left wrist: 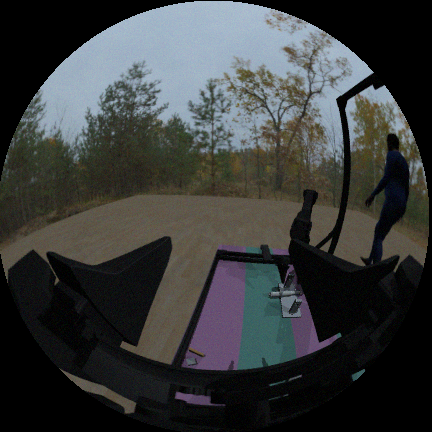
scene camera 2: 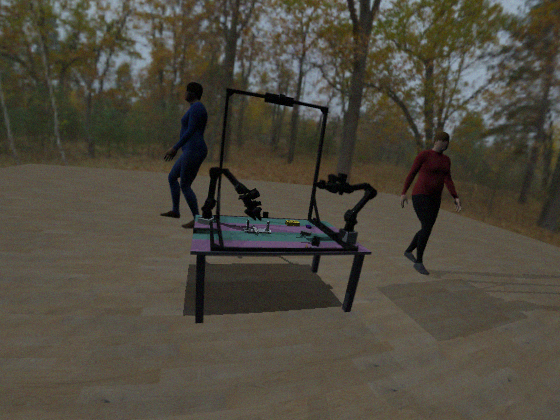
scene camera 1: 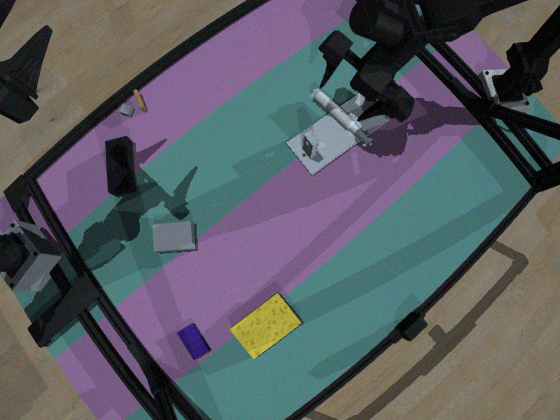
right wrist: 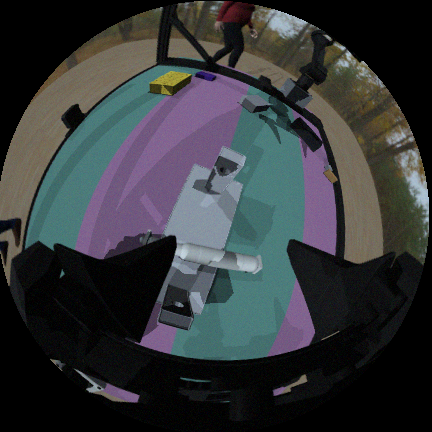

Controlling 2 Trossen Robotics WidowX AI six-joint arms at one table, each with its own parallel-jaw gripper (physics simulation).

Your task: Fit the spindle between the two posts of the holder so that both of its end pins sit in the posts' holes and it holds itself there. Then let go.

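Pixels of known places: left gripper, fingertip midpoint: (left wrist: 232, 244) (scene camera 2: 317, 184) (scene camera 1: 31, 10); right gripper, fingertip midpoint: (left wrist: 290, 283) (scene camera 2: 258, 220) (scene camera 1: 339, 103) (right wrist: 234, 244); left arm's base at its link origin: (scene camera 2: 348, 230) (scene camera 1: 12, 255) (right wrist: 300, 86); right arm's base at its link origin: (scene camera 2: 206, 217) (scene camera 1: 507, 88).
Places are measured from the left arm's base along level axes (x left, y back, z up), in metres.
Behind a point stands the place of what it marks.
The white spindle (scene camera 1: 340, 115) @[z -0.066, x -0.292, y -0.629 m] (left wrist: 284, 294) @[z -0.073, x -0.284, y -0.623 m] (right wrist: 220, 259) @[z -0.065, x -0.277, y -0.635 m] lies crosswise over the plate of the grey holder (scene camera 1: 327, 142) @[z -0.088, x -0.305, y -0.575 m] (left wrist: 286, 309) @[z -0.088, x -0.273, y -0.552 m] (right wrist: 195, 215) @[z -0.088, x -0.310, y -0.583 m], between its two posts and nearer the right-hand post in scene camera 1. Its ends stick out past the plate's long sides, clear of the post holes. My right gripper (scene camera 1: 341, 103) @[z -0.005, x -0.287, y -0.620 m] (right wrist: 234, 244) @[z -0.005, x -0.287, y -0.620 m] is open and empty above the spindle; in the right wrist view its left finger hides part of the spindle near the darker end. My left gripper (left wrist: 232, 244) @[z 0.325, x -0.002, y -0.350 m] is open and empty, raised far from the holder at the left in scene camera 1.
A black block (scene camera 1: 120, 166) @[z -0.062, x -0.030, y -0.271 m], a grey box (scene camera 1: 174, 236) @[z -0.071, x -0.209, y -0.247 m], a purple block (scene camera 1: 193, 341) @[z -0.081, x -0.363, y -0.122 m] and a yellow sponge (scene camera 1: 266, 326) @[z -0.066, x -0.443, y -0.237 m] lie on the striped table. A small grey piece (scene camera 1: 126, 109) @[z -0.081, x 0.065, y -0.365 m] and an orange stick (scene camera 1: 140, 100) @[z -0.073, x 0.049, y -0.398 m] lie near the black frame rail. Frame bars border the table.
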